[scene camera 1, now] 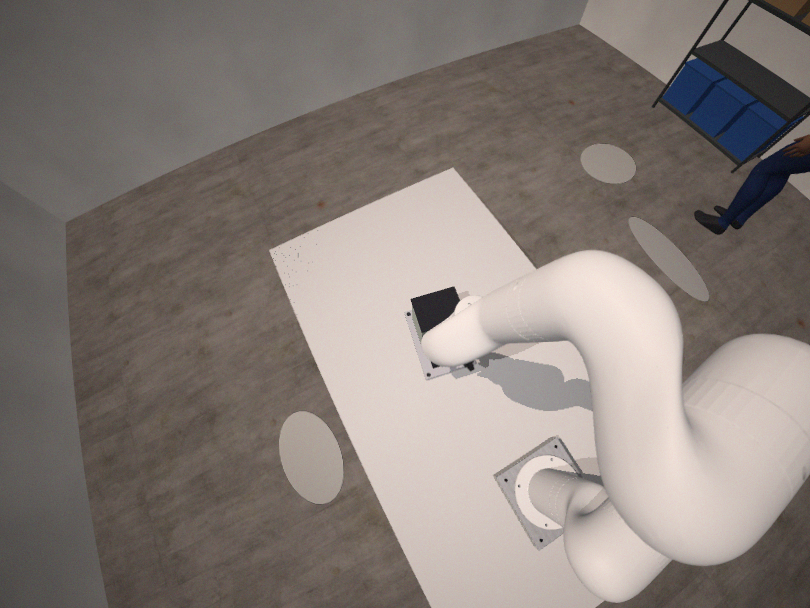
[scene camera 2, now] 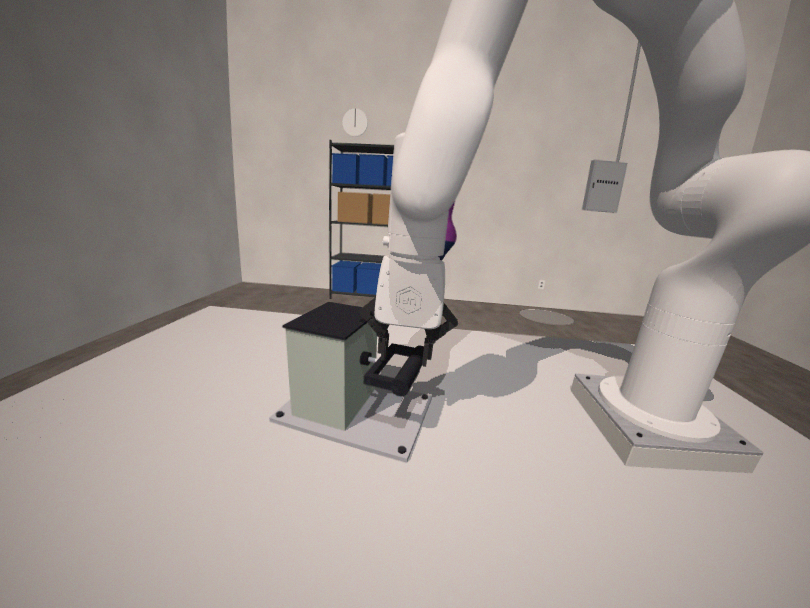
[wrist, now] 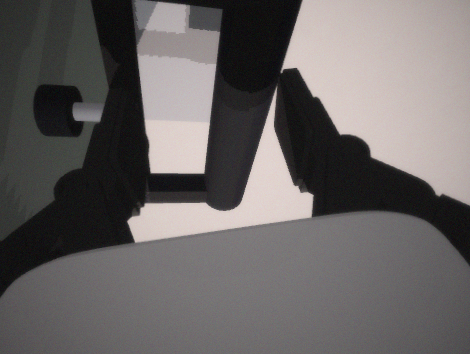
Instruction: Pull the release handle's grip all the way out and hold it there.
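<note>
The release handle is a black rectangular loop on a short light rod (scene camera 2: 373, 359) (wrist: 87, 112), at the side of a pale green box (scene camera 2: 317, 376) with a black lid (scene camera 1: 433, 306) (scene camera 2: 330, 320). A little of the rod shows. Its round grip bar (scene camera 2: 409, 373) (wrist: 232, 140) is the loop's outer side. My gripper (scene camera 2: 405, 356) (wrist: 208, 107) points down over the loop, partly open. In the wrist view the grip bar lies between the fingers, with visible space on both sides, less on the right. The left finger overlaps the loop's inner side. The arm hides the gripper in scene camera 1.
The box stands on a bolted grey plate (scene camera 2: 379, 435) on the white surface (scene camera 1: 386, 261) (scene camera 2: 261, 510). The arm's base plate (scene camera 1: 539, 539) (scene camera 2: 693, 458) is to the right in scene camera 2. A shelf rack (scene camera 1: 752, 75) (scene camera 2: 330, 215) and a person (scene camera 1: 755, 189) are in the background.
</note>
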